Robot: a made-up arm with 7 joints.
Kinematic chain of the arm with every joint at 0, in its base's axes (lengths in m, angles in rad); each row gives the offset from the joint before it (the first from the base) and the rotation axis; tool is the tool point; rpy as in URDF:
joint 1: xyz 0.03 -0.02 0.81 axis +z
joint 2: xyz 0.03 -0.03 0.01 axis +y
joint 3: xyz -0.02 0 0.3 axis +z
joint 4: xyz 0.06 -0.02 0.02 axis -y
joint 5: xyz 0.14 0 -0.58 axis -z
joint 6: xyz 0.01 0 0.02 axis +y
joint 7: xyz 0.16 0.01 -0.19 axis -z
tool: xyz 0 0.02 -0.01 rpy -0.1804 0.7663 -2.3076
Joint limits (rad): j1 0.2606..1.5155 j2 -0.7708..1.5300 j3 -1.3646..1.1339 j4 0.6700..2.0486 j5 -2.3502..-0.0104 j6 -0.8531..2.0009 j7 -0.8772..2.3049
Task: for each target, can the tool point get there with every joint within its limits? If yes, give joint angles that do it. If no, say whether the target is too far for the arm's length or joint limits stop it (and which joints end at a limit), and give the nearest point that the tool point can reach.
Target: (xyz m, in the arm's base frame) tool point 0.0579 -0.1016 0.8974
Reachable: no: joint limits stop it (at a limit: joint 2, joint 3, joint 4, joint 6, joint 7) | nearest point 0.1717 -0.4345 0.8037 | short by 0.364 m
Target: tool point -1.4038 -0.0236 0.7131
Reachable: no: too far | nearest point -0.7364 0.1272 0.6163 | short by 0.691 m
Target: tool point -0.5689 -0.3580 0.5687
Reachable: no: joint limits stop it (at a limit: joint 1, joint 2, joint 4, joint 5) | nearest point -0.5256 -0.2290 0.5892 | short by 0.138 m
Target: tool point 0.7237 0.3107 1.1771
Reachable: yes | joints 0.9204 -0.3435 -0.2312 1.2431 -0.9467 1.3745 1.8590
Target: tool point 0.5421 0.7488 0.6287
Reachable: yes | joints 1.1591 0.8498 0.1419 1.6775 -1.7202 1.7443 -0.2977
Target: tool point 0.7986 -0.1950 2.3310
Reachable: no: too far | nearest point 0.5597 -0.1406 1.8247 | short by 0.562 m
